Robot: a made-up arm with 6 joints.
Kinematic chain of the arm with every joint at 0, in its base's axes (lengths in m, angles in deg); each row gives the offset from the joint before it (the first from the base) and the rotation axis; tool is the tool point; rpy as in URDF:
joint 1: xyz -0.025 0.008 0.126 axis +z
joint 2: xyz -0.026 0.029 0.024 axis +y
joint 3: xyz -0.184 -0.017 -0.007 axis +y
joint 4: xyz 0.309 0.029 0.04 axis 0.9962 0 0.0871
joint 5: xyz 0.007 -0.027 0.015 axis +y
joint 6: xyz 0.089 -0.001 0.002 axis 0.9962 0 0.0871
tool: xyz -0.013 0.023 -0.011 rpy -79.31 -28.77 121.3
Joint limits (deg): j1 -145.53..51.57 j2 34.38..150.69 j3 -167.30..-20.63 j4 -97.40..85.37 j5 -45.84..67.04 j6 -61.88..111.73
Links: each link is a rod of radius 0.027 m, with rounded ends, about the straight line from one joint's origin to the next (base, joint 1, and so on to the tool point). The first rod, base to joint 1, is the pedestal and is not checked.
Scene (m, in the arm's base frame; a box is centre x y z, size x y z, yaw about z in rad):
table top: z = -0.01
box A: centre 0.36 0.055 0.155 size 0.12 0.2 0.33 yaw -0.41
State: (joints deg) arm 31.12 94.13 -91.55 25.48 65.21 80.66
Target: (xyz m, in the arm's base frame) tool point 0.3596 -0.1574 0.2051
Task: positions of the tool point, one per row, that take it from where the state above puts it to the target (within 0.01 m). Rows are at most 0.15 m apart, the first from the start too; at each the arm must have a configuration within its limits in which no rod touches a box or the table.
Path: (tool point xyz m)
1: 0.2200 0.2111 0.4135
2: 0.1708 0.1765 0.5077
3: 0.1015 0.1236 0.5870
4: 0.1514 0.1061 0.5547
5: 0.1944 0.0705 0.5193
6: 0.2247 0.0204 0.4813
7: 0.2378 -0.0390 0.4416
8: 0.2318 -0.1012 0.4004
9: 0.2067 -0.1596 0.3585
10: 0.1651 -0.2081 0.3166
11: 0.2322 -0.2077 0.2900
12: 0.2989 -0.1910 0.2529
13: 0.3596 -0.1574 0.2051

